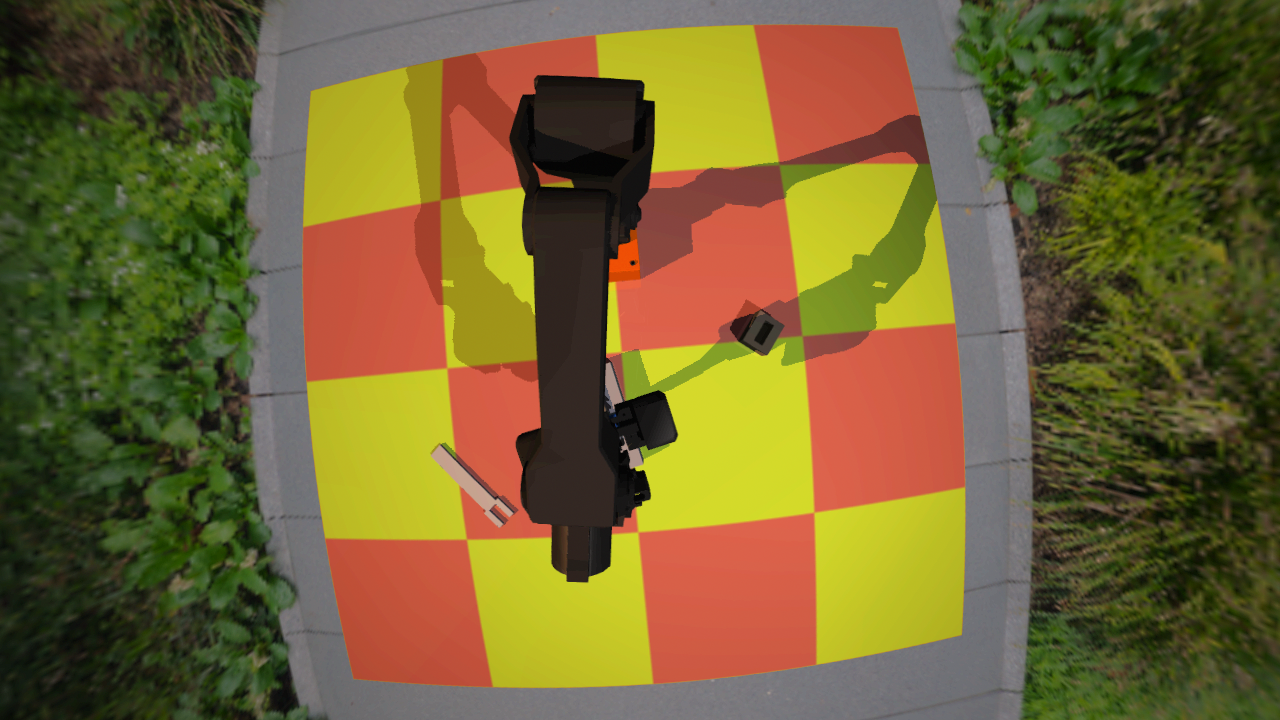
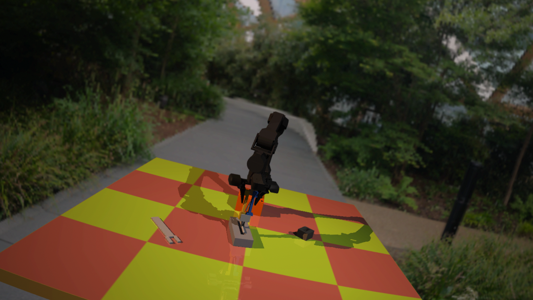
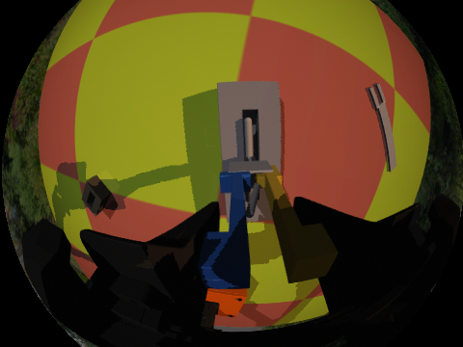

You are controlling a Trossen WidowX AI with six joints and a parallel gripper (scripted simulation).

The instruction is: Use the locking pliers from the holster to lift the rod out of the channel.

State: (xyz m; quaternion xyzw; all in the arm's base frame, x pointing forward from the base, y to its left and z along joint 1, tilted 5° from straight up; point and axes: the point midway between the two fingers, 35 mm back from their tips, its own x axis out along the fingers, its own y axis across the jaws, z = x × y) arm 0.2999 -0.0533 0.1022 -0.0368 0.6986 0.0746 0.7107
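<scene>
My gripper tip is now 10 cm above the thin grey rod. Round my gripper tip: forked strip: 12 cm ahead, 26 cm to the right, 13 cm below; yellow handle: 2 cm to the right; grey channel block: 1 cm ahead, 1 cm to the right, 11 cm below.
</scene>
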